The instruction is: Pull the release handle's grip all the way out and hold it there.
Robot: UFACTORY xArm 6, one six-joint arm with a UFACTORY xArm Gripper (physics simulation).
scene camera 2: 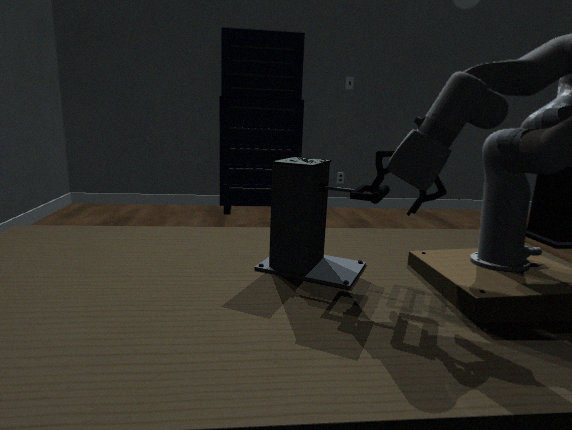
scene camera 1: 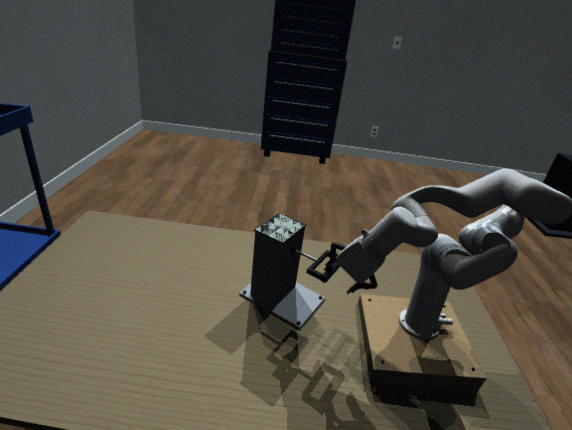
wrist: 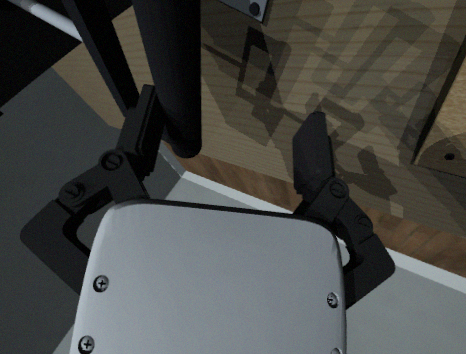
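The release handle's grip (scene camera 1: 333, 271) (scene camera 2: 381, 194) (wrist: 175, 75) is the dark thick end bar of a rectangular loop. A thin metal rod (scene camera 1: 304, 255) (scene camera 2: 340, 189) joins the loop to the side of a dark upright post (scene camera 1: 275, 270) (scene camera 2: 297, 215), and a stretch of the rod shows outside the post. My gripper (scene camera 1: 339, 280) (scene camera 2: 389, 203) (wrist: 233, 113) is tilted and open. In the wrist view the grip lies between the fingers, right by the left finger, which reaches into the loop. The right finger stands well apart from the grip. Whether the left finger touches the grip is unclear.
The post stands on a grey bolted plate (scene camera 1: 302, 305) (scene camera 2: 340, 270) (wrist: 245, 6). The arm's wooden base block (scene camera 1: 415, 357) (scene camera 2: 450, 280) stands to the right. A dark cabinet (scene camera 1: 305, 100) (scene camera 2: 261, 130) is at the back wall, and a blue frame (scene camera 1: 37, 175) is at the left.
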